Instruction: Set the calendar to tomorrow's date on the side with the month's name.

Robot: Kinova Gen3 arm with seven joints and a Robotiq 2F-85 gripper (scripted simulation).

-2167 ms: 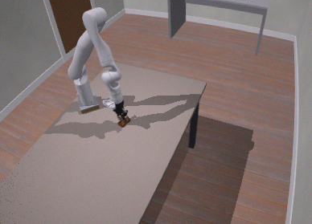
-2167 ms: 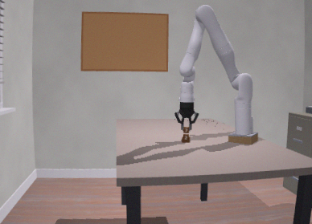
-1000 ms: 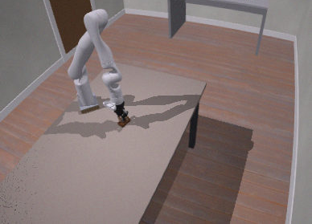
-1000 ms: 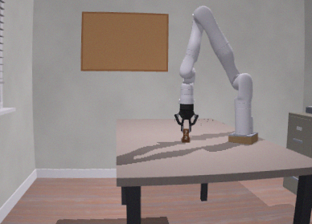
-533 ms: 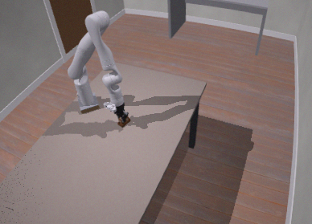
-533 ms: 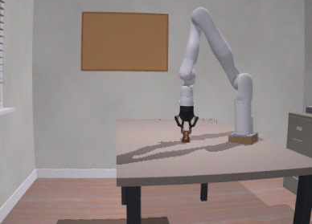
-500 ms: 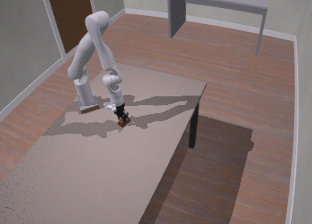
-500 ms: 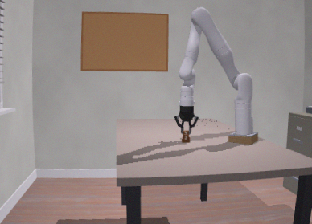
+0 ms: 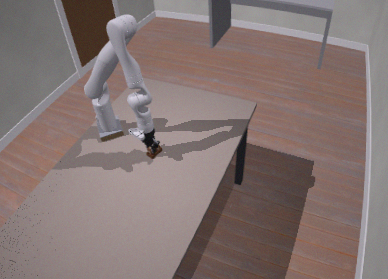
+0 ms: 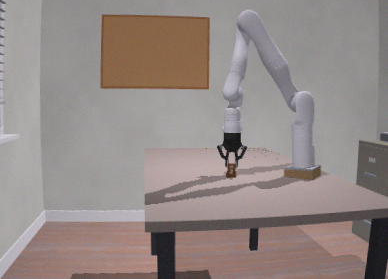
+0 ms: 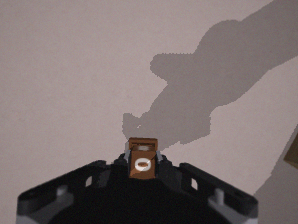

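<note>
My hand is 10 mm short of the brown calendar tray, 20 mm to the right of it and 40 mm above it. Round my hand: brown number cube 10 mm below; digit cube 10 mm ahead, 30 mm to the left, 20 mm below.
</note>
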